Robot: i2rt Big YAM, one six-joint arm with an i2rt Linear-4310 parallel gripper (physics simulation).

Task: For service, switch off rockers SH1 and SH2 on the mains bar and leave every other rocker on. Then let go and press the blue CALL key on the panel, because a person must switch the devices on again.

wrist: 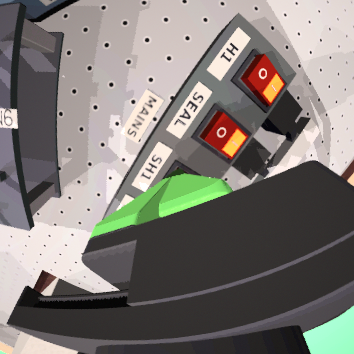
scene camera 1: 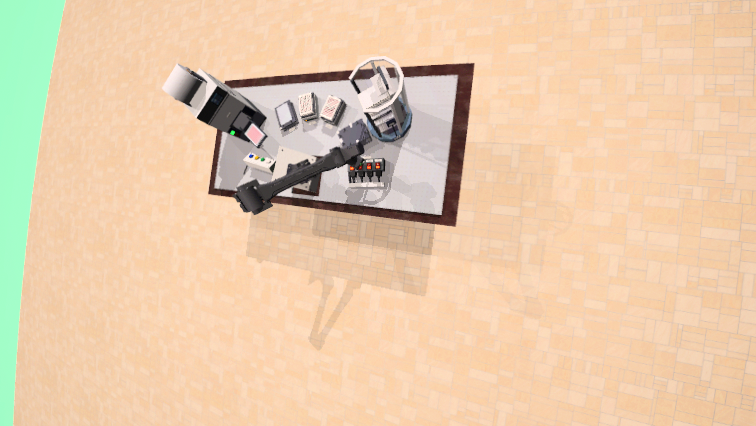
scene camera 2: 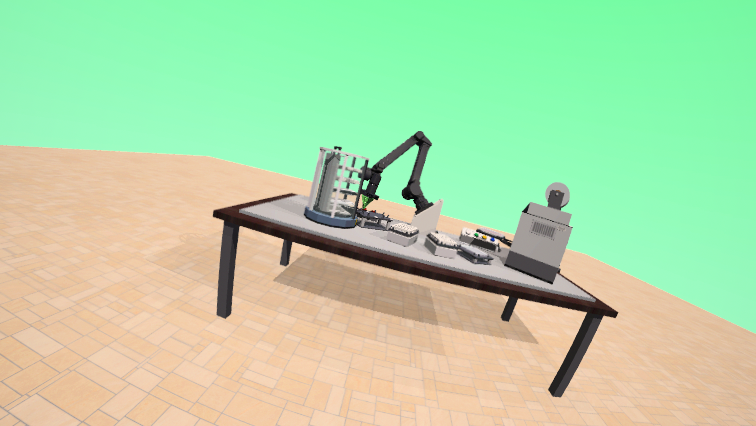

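Pixels of known places: gripper, fingertip midpoint: [wrist: 179, 176] [scene camera 1: 361, 164] [scene camera 2: 363, 208]; arm's base, origin of the base link: [scene camera 2: 424, 209].
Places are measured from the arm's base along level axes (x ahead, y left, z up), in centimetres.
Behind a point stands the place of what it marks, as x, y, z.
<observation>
The mains bar [wrist: 187, 150] @[12.9, -35.2, -8.4] [scene camera 1: 373, 171] @[9.6, -40.7, -8.8] has labelled red rockers. In the wrist view, the H1 rocker [wrist: 263, 80] @[13.1, -42.5, -7.3] and SEAL rocker [wrist: 223, 134] @[12.3, -37.8, -7.2] show lit orange "I" halves. The SH1 label [wrist: 152, 166] @[13.9, -32.5, -8.3] is readable; its rocker is almost wholly hidden by my fingertips. The SH2 label shows at one edge and its rocker is hidden. In scene camera 1 the second rocker from the left looks darker than the others. My gripper [wrist: 179, 176] @[12.1, -33.5, -7.5] [scene camera 2: 365, 201] @[12.1, -33.5, -7.5] is shut and empty, its green tips at the SH1 rocker; contact is unclear. The blue key [scene camera 1: 250, 156] @[6.1, 42.7, -5.4] [scene camera 2: 492, 239] @[6.7, 42.6, -5.6] is on the button panel [scene camera 2: 478, 241] @[6.9, 34.8, -8.9].
A caged round tower [scene camera 2: 330, 218] @[52.2, -39.2, -8.8] stands behind the bar. A dark tray marked N6 [wrist: 40, 110] @[24.8, -28.4, -11.9] [scene camera 1: 354, 133] @[28.5, -25.9, -6.4] lies close beside the bar. Two white racks [scene camera 1: 306, 104] @[42.7, 8.9, -5.7] [scene camera 1: 332, 108] @[41.3, -9.3, -5.5], a cream upright plate [scene camera 2: 427, 218] @[12.0, 2.3, -3.2] and a label printer [scene camera 2: 542, 240] @[42.0, 55.4, 5.2] stand toward the panel side.
</observation>
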